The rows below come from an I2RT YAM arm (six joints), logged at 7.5 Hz.
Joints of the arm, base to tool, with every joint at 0 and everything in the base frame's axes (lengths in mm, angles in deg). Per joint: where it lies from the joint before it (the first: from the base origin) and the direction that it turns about. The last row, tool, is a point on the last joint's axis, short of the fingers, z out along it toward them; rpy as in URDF.
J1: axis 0 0 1 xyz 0.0 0.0 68.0
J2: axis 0 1 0 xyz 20.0 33.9 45.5
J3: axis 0 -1 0 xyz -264.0 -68.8 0.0
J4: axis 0 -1 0 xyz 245.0 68.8 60.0
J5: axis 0 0 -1 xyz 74.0 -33.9 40.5
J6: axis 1 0 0 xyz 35.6 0.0 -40.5
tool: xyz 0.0 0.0 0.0 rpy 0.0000 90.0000 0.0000
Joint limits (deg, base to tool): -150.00..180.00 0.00..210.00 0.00..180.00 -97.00..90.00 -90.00..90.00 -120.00..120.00
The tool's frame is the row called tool.
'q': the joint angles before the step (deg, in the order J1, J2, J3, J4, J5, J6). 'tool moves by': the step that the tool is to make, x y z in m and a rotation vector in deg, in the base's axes. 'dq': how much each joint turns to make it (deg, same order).
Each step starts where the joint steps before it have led.
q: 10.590 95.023 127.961 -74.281 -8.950 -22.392
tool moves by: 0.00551 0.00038 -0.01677 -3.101 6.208 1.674
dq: -0.111 1.858 -0.198 -5.026 0.086 -2.646
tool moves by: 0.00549 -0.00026 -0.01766 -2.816 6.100 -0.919
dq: -0.020 1.464 -1.312 -3.780 1.859 -0.327
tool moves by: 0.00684 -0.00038 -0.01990 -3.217 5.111 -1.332
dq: -0.001 0.985 -2.968 -1.664 2.600 -0.066
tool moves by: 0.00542 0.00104 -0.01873 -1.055 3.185 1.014
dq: 0.000 -0.001 -4.395 0.985 -0.065 -1.115
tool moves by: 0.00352 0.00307 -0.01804 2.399 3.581 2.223
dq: 0.022 0.001 -4.197 1.027 -3.650 -0.765
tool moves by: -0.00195 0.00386 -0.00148 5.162 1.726 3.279
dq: 0.065 -0.025 -0.418 -0.546 -6.208 -0.940
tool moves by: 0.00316 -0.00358 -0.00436 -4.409 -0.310 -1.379
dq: -0.239 0.352 -0.455 0.195 4.504 -0.568
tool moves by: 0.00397 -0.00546 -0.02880 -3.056 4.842 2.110
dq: -0.940 0.416 -5.815 0.351 1.114 -3.627
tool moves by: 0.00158 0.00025 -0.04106 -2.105 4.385 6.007
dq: 0.001 -0.001 -9.224 3.606 0.022 -6.229
